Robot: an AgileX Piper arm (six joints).
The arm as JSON. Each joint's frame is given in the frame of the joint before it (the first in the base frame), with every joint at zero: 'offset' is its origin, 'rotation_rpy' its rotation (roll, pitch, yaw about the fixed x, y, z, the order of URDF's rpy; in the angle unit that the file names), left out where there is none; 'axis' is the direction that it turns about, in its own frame. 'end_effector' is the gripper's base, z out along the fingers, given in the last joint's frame.
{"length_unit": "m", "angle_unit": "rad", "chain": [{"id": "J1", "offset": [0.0, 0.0, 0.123], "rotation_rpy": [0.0, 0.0, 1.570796], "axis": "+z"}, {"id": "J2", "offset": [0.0, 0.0, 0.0], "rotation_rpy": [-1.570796, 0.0, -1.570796], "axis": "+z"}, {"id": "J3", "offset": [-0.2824, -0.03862, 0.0], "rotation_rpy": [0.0, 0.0, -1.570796], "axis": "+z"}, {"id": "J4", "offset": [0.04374, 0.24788, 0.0], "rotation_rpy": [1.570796, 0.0, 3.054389], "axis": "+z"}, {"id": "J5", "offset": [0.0, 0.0, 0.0], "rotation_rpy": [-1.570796, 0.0, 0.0], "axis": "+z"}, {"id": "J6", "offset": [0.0, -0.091, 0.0], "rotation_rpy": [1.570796, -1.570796, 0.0], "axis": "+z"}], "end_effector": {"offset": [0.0, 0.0, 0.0], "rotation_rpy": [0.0, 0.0, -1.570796]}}
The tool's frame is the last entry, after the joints.
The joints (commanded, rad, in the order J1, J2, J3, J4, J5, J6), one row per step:
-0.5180 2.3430 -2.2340 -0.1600 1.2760 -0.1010
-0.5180 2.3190 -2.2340 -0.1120 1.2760 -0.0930
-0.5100 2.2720 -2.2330 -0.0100 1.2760 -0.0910
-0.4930 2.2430 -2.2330 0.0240 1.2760 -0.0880
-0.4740 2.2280 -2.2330 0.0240 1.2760 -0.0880
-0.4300 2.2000 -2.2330 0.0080 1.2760 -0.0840
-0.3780 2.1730 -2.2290 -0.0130 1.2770 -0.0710
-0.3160 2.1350 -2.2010 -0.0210 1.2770 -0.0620
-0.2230 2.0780 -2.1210 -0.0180 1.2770 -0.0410
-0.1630 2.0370 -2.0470 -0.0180 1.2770 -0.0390
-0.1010 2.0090 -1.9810 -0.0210 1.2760 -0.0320
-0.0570 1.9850 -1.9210 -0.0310 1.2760 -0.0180
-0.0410 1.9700 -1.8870 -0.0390 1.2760 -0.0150
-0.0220 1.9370 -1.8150 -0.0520 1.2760 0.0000
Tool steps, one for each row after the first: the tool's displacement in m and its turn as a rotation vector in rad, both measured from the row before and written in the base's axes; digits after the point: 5 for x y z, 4 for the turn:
-0.00027 0.00492 0.01141 0.0313 -0.0466 -0.0081
0.00106 0.01412 0.02244 0.0667 -0.0906 0.0087
0.00169 0.01194 0.01422 0.0167 -0.0422 0.0163
0.00217 0.00929 0.00729 -0.0070 -0.0133 0.0190
0.00440 0.01993 0.01350 -0.0251 -0.0189 0.0386
0.00441 0.02315 0.01174 -0.0229 -0.0142 0.0374
0.00235 0.02948 0.00998 -0.0073 -0.0082 0.0527
-0.00118 0.04504 0.00358 0.0174 0.0186 0.0744
-0.00513 0.02844 -0.00251 0.0071 0.0322 0.0582
-0.00447 0.02781 -0.00623 0.0044 0.0366 0.0553
-0.00616 0.01866 -0.00640 -0.0025 0.0360 0.0304
-0.00447 0.00633 -0.00305 -0.0062 0.0192 0.0130
-0.01057 0.00714 -0.00606 -0.0076 0.0386 0.0048

